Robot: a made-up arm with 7 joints.
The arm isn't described. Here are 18 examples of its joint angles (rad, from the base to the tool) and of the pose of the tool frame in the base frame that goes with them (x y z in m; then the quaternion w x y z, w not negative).
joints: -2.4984 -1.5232 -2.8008 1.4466 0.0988 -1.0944 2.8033
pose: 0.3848 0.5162 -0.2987 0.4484 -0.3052 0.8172 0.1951
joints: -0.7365 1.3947 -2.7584 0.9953 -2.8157 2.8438 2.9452
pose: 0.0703 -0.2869 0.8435 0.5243 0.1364 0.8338 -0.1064
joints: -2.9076 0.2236 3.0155 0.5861 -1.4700 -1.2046 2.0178
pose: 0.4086 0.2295 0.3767 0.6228 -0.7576 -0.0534 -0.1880
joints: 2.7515 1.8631 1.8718 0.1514 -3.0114 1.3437 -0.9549
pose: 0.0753 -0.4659 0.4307 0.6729 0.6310 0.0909 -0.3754
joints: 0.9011 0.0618 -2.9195 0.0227 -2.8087 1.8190 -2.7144
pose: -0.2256 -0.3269 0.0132 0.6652 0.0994 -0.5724 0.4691
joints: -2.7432 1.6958 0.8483 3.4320 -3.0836 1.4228 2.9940
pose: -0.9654 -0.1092 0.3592 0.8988 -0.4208 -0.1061 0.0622
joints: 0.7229 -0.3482 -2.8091 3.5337 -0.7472 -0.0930 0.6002
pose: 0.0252 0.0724 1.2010 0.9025 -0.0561 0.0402 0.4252
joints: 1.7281 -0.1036 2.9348 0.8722 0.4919 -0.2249 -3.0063
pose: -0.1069 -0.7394 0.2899 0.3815 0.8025 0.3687 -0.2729
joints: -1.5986 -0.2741 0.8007 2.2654 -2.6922 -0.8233 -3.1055
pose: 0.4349 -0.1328 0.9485 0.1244 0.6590 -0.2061 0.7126
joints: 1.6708 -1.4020 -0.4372 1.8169 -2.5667 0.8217 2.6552
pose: 0.3796 -0.5029 1.0061 0.5776 -0.0174 0.5392 -0.6127
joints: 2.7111 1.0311 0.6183 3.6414 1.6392 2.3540 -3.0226
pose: -0.4006 0.1888 0.9066 0.5840 0.5930 0.4908 -0.2576
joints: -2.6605 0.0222 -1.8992 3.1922 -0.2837 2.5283 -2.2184
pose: 0.0186 0.1117 1.0596 0.1273 -0.2419 0.9121 0.3055
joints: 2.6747 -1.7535 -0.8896 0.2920 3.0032 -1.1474 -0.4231
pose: -0.0480 0.1703 0.3388 0.1472 0.8379 -0.1330 -0.5085
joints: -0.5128 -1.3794 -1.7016 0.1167 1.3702 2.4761 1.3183
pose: 0.0158 -0.2778 0.3748 0.8752 -0.3057 -0.1596 0.3393
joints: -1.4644 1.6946 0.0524 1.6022 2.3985 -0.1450 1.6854
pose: -0.0269 -0.2887 -0.5371 0.1019 -0.9278 -0.3589 -0.0036
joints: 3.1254 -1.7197 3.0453 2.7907 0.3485 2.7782 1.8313
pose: 0.6815 0.0212 -0.1240 0.5096 0.4176 -0.5040 -0.5585
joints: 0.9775 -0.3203 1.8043 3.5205 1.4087 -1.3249 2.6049
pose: 0.1439 -0.1070 0.9811 0.3395 -0.4357 -0.2742 -0.7872
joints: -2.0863 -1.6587 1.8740 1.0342 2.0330 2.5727 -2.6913
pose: 0.5576 -0.0273 -0.1094 0.5051 -0.5370 -0.6159 -0.2778
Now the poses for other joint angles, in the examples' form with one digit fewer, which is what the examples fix.
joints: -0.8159 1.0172 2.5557 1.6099 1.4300 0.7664 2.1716
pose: 0.349 0.243 1.070 0.142 -0.295 0.116 0.938
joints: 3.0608 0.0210 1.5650 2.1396 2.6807 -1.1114 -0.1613
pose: -0.141 -0.503 0.802 0.121 0.591 0.611 -0.512
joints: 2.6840 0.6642 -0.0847 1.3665 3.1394 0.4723 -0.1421
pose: -0.683 0.412 -0.026 0.202 -0.819 0.143 0.517
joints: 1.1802 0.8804 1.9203 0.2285 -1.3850 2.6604 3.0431
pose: -0.284 0.111 0.140 0.436 -0.593 -0.286 -0.614
